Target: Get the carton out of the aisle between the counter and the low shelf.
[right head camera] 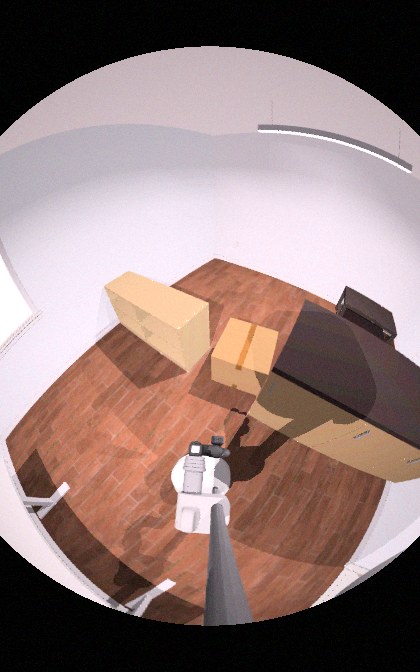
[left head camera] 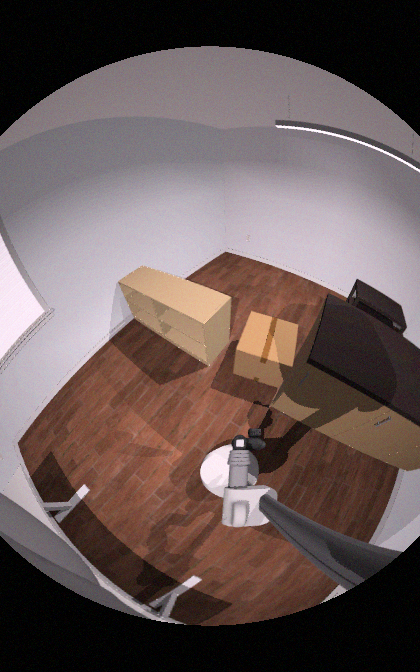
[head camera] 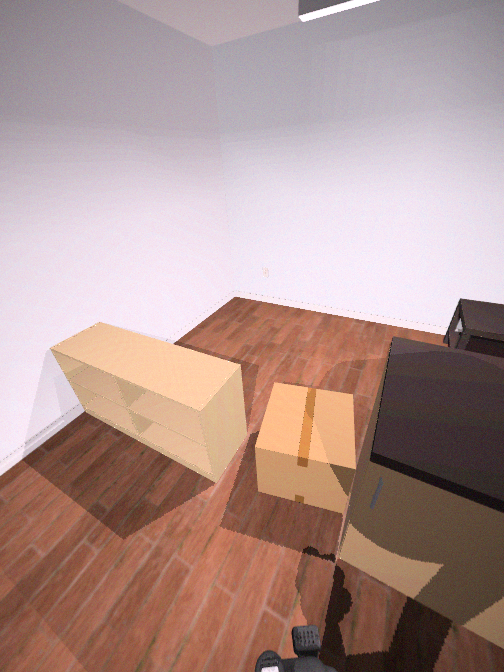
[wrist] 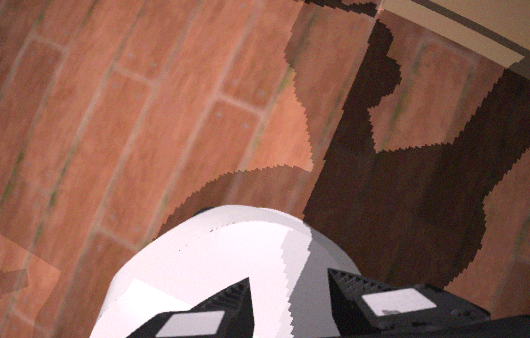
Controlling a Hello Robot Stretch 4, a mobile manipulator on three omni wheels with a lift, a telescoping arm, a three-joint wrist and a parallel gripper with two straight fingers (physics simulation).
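Places are measured from the robot's base along level axes (x back, y right, z up), in millimetres.
Where they show: gripper, between the fingertips: (wrist: 290, 296).
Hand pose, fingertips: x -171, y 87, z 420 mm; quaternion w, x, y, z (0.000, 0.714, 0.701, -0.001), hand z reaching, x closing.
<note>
Each offset is from my fingertips to the top centre of the thing. "spot": to the spot under its first point. Level surfaces: height alone.
The carton @[dx -860, dy +217, dz -41 mm] (head camera: 284, 417) (left head camera: 254, 340) (right head camera: 231, 345), a closed tan box with a brown tape strip, stands upright on the floor between the low shelf @[dz +162 mm] (head camera: 157, 369) (left head camera: 175, 295) (right head camera: 155, 300) on its left and the dark-topped counter @[dz +462 mm] (head camera: 439, 407) (left head camera: 350, 340) (right head camera: 320, 345) on its right. Its right side is close to the counter's end; whether they touch is unclear. A gap shows between carton and shelf. My gripper (wrist: 290, 296) points down over my own base, fingers apart with nothing between them, well short of the carton. The carton does not show in the wrist view.
My white round base (wrist: 235, 250) (left head camera: 212, 470) is below the gripper. The counter's lower front @[spot: dx -260, dy +365, dz -285 mm] (wrist: 490, 25) enters the wrist view at top right. A dark side table @[dz +2 mm] (head camera: 482, 317) (left head camera: 377, 300) (right head camera: 367, 305) stands behind the counter. White legs (left head camera: 70, 505) (right head camera: 55, 500) stand at lower left.
</note>
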